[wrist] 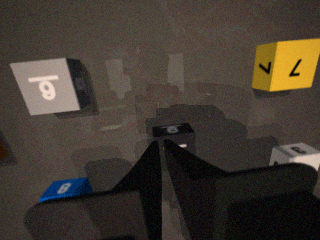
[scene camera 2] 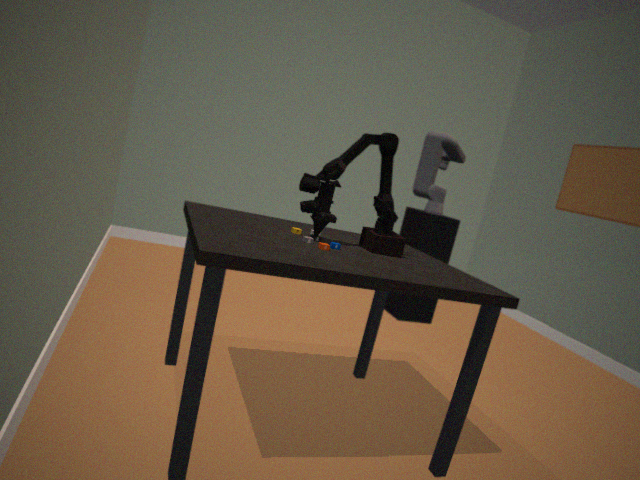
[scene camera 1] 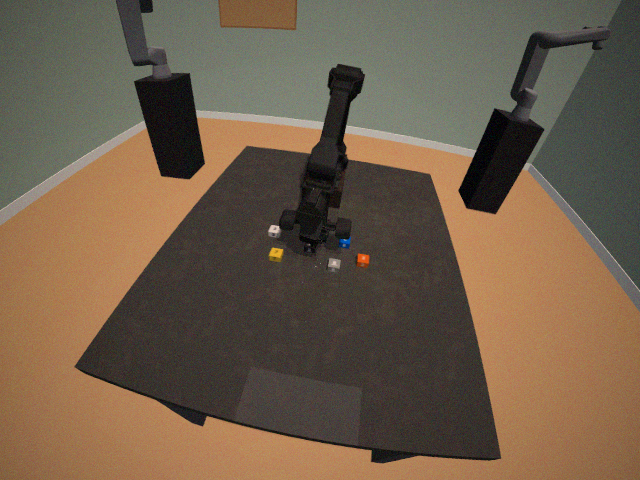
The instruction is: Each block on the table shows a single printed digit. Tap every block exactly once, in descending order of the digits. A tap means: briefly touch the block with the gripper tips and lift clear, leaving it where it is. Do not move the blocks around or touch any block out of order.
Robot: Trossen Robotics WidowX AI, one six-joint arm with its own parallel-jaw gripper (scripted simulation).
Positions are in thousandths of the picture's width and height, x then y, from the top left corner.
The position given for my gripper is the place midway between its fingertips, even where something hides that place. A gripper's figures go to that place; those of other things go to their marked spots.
Labels:
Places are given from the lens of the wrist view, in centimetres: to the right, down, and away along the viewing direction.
my gripper (wrist: 505,606): 0, 2, 11
grey block (wrist: 152,360): -7, -2, 9

